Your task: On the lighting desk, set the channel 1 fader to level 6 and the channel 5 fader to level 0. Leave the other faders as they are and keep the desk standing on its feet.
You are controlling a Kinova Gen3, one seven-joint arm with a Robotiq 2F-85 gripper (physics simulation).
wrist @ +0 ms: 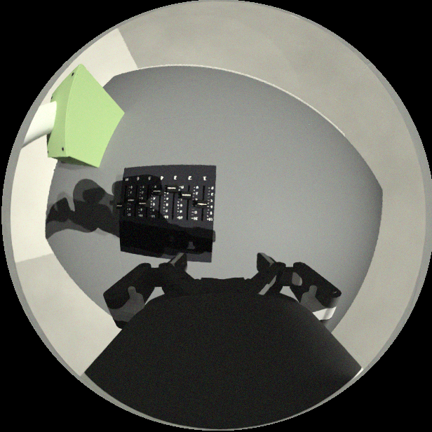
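The black lighting desk lies left of centre in the wrist view, its labelled edge towards the top of the view. Channel 1 is at its right end. The channel 1 fader stands near the middle of its slot. The channel 5 fader, in the shaded left part, is also near mid-slot; its exact level is hard to read. My gripper is open and empty. Its left fingertip shows just below the desk's lower right part, and its right fingertip is right of the desk. The desk's feet are hidden.
The channel 2, channel 3 and channel 4 faders lie between those two. The channel 6 fader and M fader are at the left. A green block-shaped object on a white arm is at upper left. The arm's shadow crosses the desk.
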